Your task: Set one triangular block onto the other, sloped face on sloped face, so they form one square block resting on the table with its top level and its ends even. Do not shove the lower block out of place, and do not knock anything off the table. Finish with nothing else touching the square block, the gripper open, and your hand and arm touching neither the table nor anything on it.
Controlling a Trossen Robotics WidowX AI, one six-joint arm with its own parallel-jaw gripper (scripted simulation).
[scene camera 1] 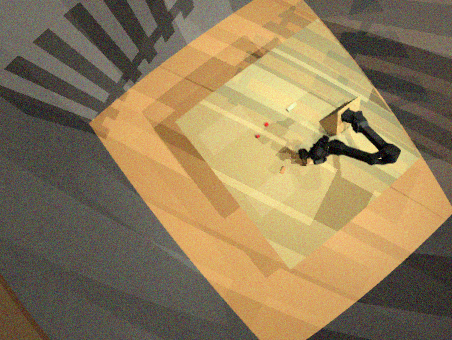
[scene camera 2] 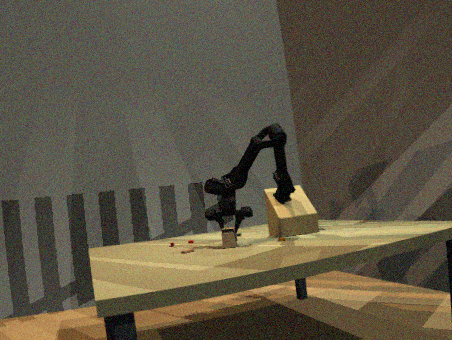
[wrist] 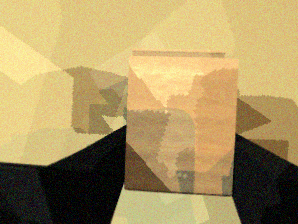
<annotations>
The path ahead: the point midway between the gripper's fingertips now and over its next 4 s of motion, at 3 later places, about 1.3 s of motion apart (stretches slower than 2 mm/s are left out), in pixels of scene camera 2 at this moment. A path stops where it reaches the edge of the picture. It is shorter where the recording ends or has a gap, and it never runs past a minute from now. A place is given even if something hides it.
My gripper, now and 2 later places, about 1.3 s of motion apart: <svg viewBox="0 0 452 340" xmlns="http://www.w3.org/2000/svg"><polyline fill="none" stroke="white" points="229,233 229,237 229,213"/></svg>
</annotations>
